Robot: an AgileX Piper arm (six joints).
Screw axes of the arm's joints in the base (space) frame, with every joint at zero. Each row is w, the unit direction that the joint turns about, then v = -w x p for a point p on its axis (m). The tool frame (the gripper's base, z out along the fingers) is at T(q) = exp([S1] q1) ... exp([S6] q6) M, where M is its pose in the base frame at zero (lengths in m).
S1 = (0, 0, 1, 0, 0, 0)
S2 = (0, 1, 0, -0.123, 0, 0)
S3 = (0, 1, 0, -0.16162, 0, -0.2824)
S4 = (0.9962, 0, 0.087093, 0, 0.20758, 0)
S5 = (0, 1, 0, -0.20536, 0, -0.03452)
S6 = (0.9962, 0, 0.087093, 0, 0.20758, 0)
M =
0.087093 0 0.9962 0.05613
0 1 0 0
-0.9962 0 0.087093 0.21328
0 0 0 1
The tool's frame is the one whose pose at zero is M.
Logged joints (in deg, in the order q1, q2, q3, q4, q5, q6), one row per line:
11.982 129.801 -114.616 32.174 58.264 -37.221
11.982 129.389 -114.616 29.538 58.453 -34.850
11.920 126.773 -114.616 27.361 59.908 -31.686
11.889 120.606 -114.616 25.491 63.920 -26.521
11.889 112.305 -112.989 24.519 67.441 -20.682
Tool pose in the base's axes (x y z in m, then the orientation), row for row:
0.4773 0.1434 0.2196 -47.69 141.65 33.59
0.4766 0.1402 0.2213 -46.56 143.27 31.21
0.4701 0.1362 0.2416 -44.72 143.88 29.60
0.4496 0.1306 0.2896 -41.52 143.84 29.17
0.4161 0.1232 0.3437 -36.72 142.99 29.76
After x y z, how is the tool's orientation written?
As a rotation vector, in degrees.
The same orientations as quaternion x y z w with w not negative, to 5 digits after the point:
-0.30283 0.89947 0.21330 0.23183
-0.29479 0.90711 0.19761 0.22627
-0.28352 0.91217 0.18766 0.22878
-0.26443 0.91607 0.18577 0.23745
-0.23584 0.91839 0.19114 0.25376

